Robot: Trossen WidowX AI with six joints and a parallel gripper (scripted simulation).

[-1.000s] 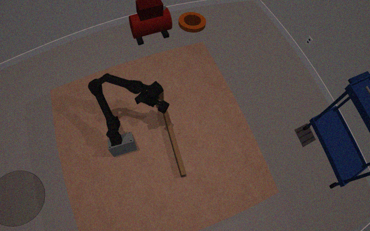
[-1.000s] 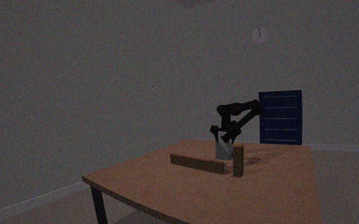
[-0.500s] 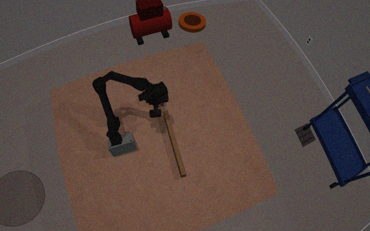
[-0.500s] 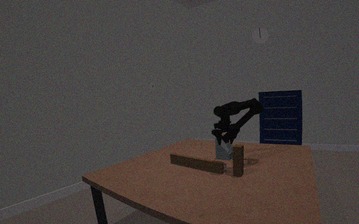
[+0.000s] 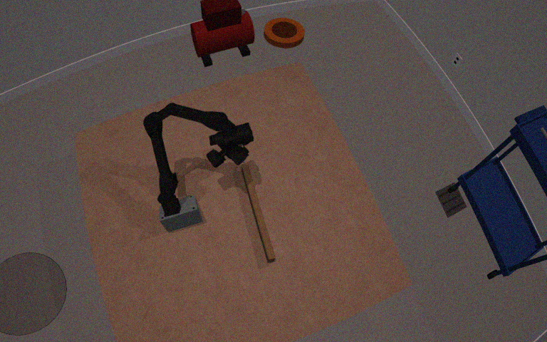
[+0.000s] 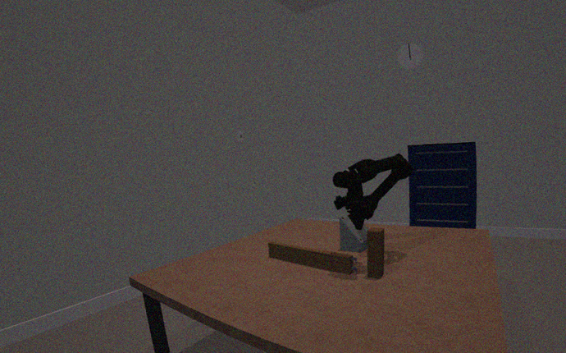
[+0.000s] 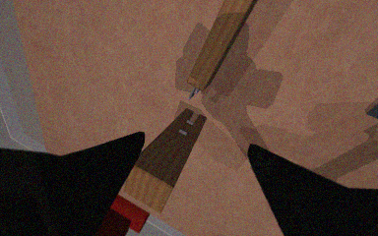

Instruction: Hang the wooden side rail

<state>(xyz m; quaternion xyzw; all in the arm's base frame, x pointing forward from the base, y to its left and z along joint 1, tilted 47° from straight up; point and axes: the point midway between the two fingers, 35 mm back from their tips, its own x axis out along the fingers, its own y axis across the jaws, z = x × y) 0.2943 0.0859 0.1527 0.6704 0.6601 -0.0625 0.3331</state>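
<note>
My gripper tip is 2 cm short of the headboard post, 8 cm to the right of it and 8 cm above it.
</note>
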